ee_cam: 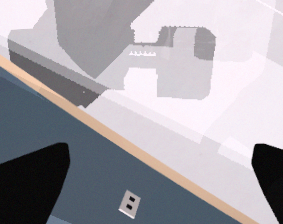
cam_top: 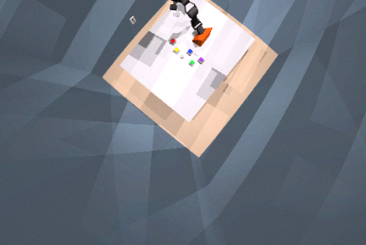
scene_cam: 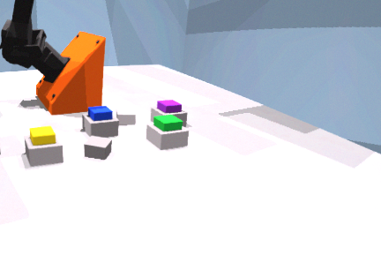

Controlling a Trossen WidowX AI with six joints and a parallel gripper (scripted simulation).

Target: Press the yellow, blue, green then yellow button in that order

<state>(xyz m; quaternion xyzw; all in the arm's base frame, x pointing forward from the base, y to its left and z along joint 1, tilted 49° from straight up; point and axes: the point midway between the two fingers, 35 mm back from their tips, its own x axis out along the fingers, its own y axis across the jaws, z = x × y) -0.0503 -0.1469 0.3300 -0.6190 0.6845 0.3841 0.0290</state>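
My gripper tip is 280 mm short of the red button, 150 mm to the right of it and 100 mm above it. The rest, counted from my gripper tip: yellow button 340 mm ahead, 230 mm to the left, 100 mm below; then blue button 280 mm ahead, 350 mm to the left, 100 mm below; then small grey block 360 mm ahead, 310 mm to the left, 130 mm below.
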